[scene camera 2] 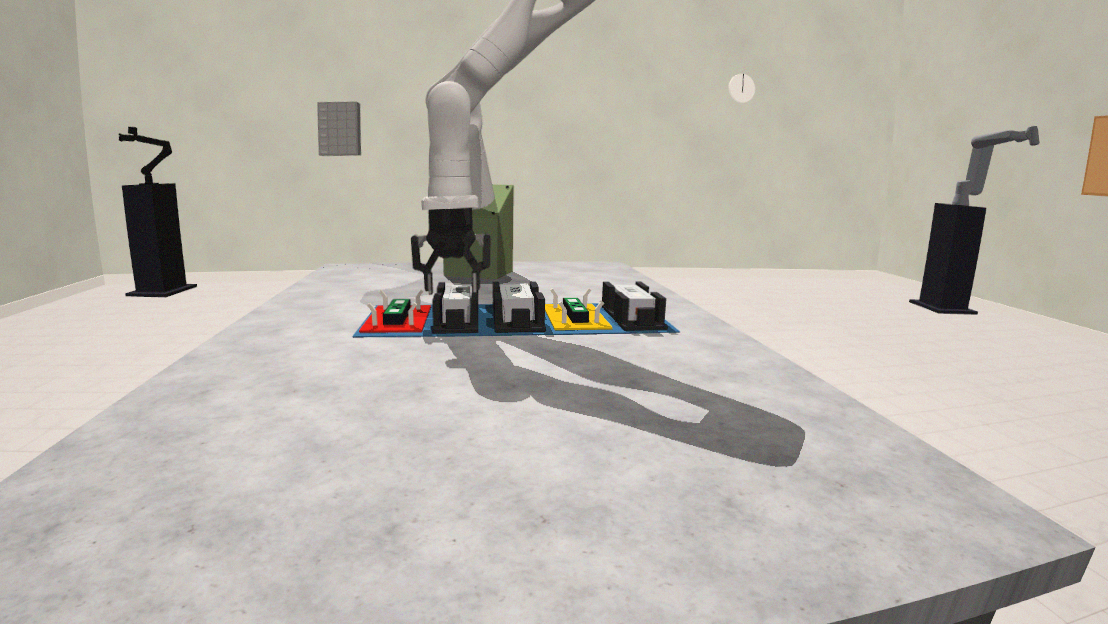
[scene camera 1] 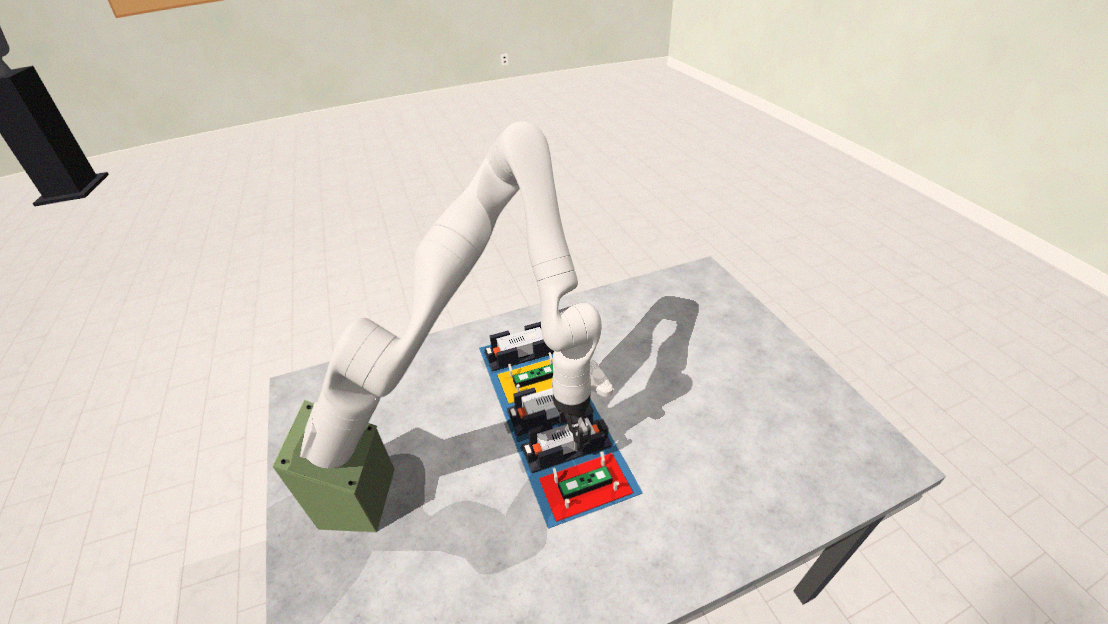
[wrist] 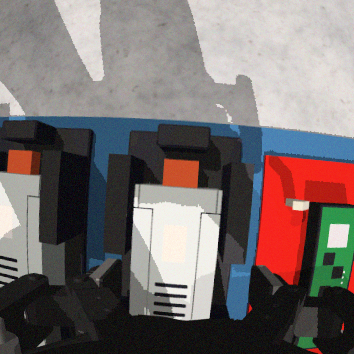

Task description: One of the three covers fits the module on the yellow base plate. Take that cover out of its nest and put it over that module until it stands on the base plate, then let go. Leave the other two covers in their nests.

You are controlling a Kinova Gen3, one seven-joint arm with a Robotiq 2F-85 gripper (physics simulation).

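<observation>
Scene camera 1: gripper [scene camera 1: 571,434]. Scene camera 2: gripper [scene camera 2: 452,293]. Wrist view: gripper [wrist: 185,280], blue board [wrist: 89,165].
</observation>
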